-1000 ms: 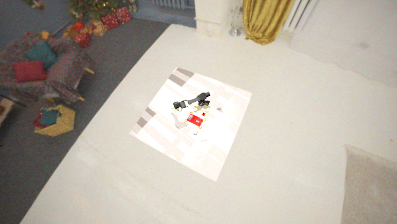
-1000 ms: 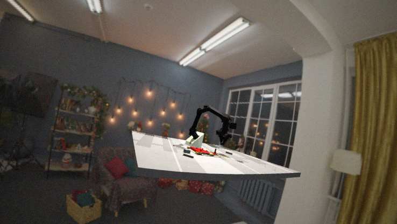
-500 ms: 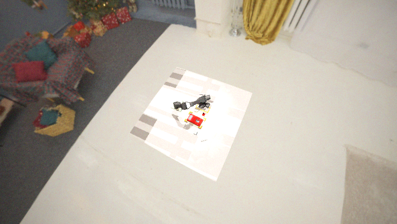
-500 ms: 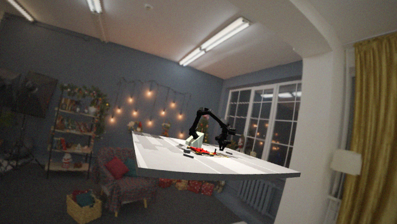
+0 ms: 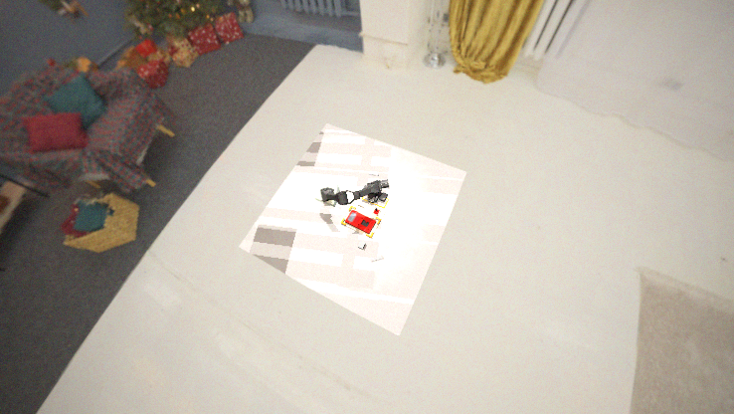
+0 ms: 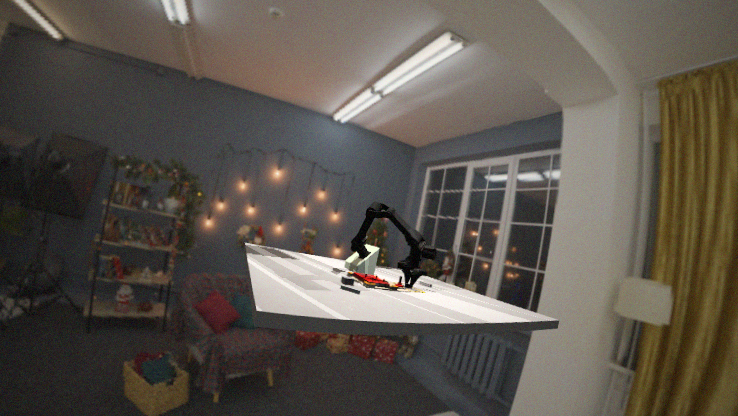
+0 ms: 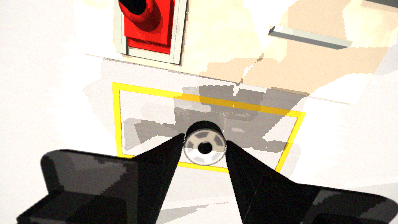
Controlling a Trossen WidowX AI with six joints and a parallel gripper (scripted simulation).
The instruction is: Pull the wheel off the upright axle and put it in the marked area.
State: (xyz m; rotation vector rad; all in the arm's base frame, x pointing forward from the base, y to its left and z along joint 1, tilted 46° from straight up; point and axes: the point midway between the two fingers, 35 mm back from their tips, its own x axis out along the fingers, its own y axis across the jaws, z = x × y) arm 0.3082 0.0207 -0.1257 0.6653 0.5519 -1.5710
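The wheel is right at my gripper tip. Round my gripper tip: black axle (9 cm to the right, 5 cm ahead, 3 cm above); thin rod (42 cm to the right, 18 cm ahead).
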